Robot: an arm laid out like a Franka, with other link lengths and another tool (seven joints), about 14 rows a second.
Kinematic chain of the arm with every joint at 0, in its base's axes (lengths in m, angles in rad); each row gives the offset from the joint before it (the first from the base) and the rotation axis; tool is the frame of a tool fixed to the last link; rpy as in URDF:
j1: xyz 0 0 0.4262 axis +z
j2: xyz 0 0 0 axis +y
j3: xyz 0 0 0.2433 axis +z
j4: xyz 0.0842 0 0 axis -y
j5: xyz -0.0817 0 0.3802 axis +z
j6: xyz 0 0 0 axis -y
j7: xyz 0.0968 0 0 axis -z
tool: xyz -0.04 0.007 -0.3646 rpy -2.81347 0 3.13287
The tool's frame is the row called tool.
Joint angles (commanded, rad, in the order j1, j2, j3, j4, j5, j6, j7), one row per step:
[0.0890 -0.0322 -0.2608 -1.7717 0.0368 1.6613 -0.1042]
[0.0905 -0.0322 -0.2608 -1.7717 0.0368 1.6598 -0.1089]
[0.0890 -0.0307 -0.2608 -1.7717 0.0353 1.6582 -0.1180]
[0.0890 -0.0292 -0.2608 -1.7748 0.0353 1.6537 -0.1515]
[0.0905 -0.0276 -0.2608 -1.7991 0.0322 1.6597 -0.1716]
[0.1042 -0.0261 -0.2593 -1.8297 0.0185 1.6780 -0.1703]
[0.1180 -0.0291 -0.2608 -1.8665 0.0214 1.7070 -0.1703]
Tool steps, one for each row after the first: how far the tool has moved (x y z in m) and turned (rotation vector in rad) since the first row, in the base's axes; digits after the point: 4 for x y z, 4 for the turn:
[-0.0005 0.0006 0.0000 0.0006 0.0012 0.0062]
[-0.0015 -0.0009 -0.0008 0.0000 0.0040 0.0141]
[-0.0047 -0.0017 -0.0030 0.0038 0.0110 0.0477]
[-0.0115 -0.0018 -0.0136 0.0060 0.0300 0.0697]
[-0.0160 0.0014 -0.0265 -0.0054 0.0463 0.0859]
[-0.0181 0.0089 -0.0395 -0.0013 0.0505 0.0971]

